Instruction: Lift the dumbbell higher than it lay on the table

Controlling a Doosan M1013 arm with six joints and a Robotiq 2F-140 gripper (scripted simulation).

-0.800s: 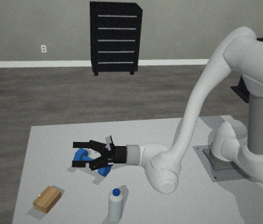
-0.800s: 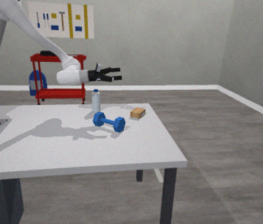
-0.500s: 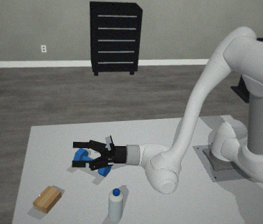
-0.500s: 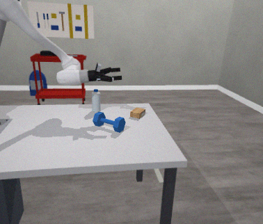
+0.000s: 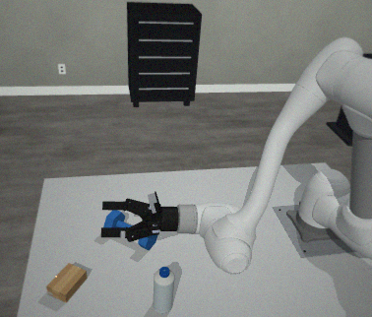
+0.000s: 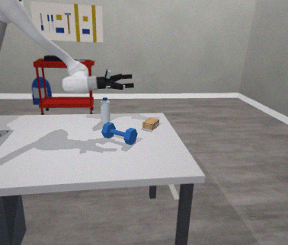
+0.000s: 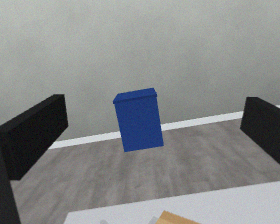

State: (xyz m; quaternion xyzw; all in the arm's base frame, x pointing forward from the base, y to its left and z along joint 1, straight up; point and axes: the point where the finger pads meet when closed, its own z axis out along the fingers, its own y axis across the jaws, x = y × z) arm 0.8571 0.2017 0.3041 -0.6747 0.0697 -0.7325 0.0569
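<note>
The blue dumbbell lies 9 cm behind my hand, 22 cm to the right of it and 27 cm below it. From my hand the other things lie so: wooden block: 14 cm ahead, 2 cm to the right, 29 cm below.
</note>
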